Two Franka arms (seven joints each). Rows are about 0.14 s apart.
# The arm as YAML. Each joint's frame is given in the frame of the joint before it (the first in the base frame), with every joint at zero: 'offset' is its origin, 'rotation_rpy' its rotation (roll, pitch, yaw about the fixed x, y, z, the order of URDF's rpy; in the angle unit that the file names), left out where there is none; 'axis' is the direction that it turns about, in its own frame. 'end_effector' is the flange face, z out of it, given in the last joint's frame.
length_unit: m
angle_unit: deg
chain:
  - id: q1
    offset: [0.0, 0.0, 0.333]
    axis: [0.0, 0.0, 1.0]
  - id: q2
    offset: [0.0, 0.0, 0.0]
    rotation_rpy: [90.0, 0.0, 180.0]
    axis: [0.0, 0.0, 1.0]
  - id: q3
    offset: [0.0, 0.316, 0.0]
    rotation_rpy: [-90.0, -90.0, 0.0]
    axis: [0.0, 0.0, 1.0]
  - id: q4
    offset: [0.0, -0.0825, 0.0]
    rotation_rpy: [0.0, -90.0, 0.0]
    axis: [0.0, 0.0, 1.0]
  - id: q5
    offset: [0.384, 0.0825, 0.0]
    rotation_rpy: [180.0, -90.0, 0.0]
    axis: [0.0, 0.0, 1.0]
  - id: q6
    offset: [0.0, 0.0, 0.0]
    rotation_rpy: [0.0, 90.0, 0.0]
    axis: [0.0, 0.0, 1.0]
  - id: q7
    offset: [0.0, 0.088, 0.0]
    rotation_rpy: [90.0, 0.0, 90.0]
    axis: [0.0, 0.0, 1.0]
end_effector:
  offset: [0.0, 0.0, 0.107]
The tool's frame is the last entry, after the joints.
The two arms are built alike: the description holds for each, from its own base.
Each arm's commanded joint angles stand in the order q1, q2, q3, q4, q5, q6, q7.
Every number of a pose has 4 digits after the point. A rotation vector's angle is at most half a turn.
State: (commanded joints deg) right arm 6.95 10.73 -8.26 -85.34 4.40 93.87 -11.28; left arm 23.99 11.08 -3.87 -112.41 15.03 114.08 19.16
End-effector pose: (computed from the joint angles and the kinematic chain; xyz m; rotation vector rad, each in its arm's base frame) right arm 0.6140 0.0013 0.5604 -3.0767 -0.2613 0.0475; left arm 0.5367 0.2149 0.3660 -2.9684 0.1637 0.3373
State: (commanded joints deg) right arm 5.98 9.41 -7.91 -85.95 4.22 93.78 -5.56; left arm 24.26 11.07 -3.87 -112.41 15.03 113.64 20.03
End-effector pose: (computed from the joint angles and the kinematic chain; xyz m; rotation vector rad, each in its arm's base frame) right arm 0.6079 -0.0066 0.5691 -3.0876 -0.0912 0.0350; left arm 0.5348 0.2174 0.3656 -2.9704 0.1782 0.3507
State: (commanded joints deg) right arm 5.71 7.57 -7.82 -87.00 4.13 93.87 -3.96; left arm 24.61 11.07 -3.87 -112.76 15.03 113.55 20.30
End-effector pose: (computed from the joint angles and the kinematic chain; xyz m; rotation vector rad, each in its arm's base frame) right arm 0.5992 -0.0097 0.5798 -3.0868 -0.0434 0.0125; left arm 0.5318 0.2200 0.3629 -2.9732 0.1772 0.3628
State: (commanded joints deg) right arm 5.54 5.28 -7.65 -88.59 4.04 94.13 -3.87; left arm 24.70 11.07 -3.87 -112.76 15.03 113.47 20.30
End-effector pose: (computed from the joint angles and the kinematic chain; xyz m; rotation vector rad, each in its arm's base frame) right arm 0.5882 -0.0111 0.5905 -3.0836 -0.0407 -0.0129; left arm 0.5312 0.2208 0.3628 -2.9737 0.1747 0.3651
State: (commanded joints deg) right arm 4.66 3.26 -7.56 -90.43 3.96 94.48 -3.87; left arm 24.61 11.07 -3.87 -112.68 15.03 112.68 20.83
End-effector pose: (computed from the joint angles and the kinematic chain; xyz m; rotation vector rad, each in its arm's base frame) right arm 0.5779 -0.0203 0.5961 -3.0809 -0.0189 -0.0276; left arm 0.5302 0.2199 0.3625 -2.9749 0.1885 0.3841
